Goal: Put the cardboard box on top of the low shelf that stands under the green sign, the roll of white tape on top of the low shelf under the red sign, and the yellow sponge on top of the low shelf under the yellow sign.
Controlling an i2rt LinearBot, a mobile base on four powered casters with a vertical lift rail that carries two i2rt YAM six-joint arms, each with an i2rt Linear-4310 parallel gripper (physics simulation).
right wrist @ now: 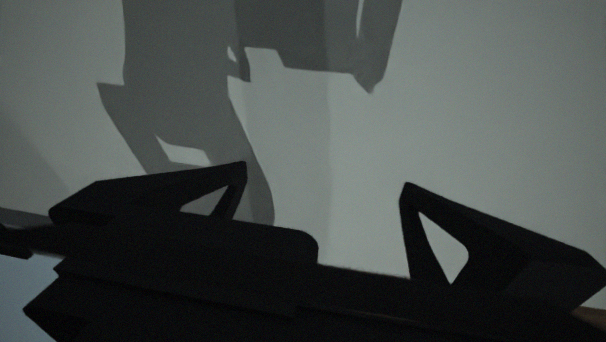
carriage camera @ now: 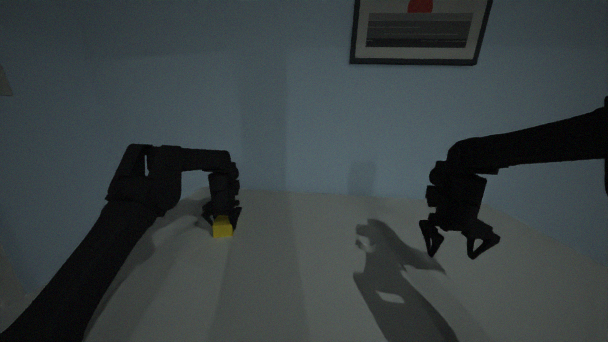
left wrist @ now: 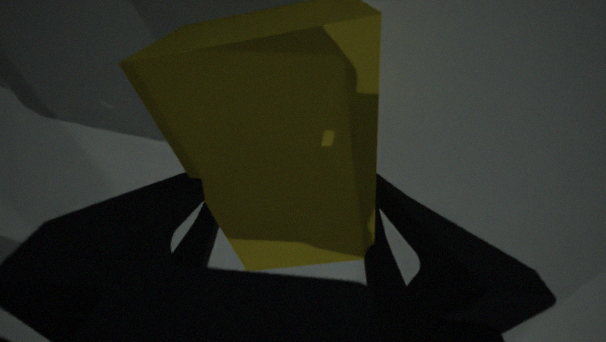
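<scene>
The yellow sponge is between the fingers of my left gripper, at the left of the carriage view. Both fingers meet its sides, and it reaches out past the fingertips. Whether it touches the white table top is hard to tell. My right gripper is wide open and empty above the table at the right. The cardboard box, the white tape, the low shelves and the coloured signs do not show in these views.
A framed picture with a red shape hangs on the blue wall behind the table. The corner of a pale panel shows at the left edge. Arm shadows fall on the table. A brown patch shows past the table edge in the right wrist view.
</scene>
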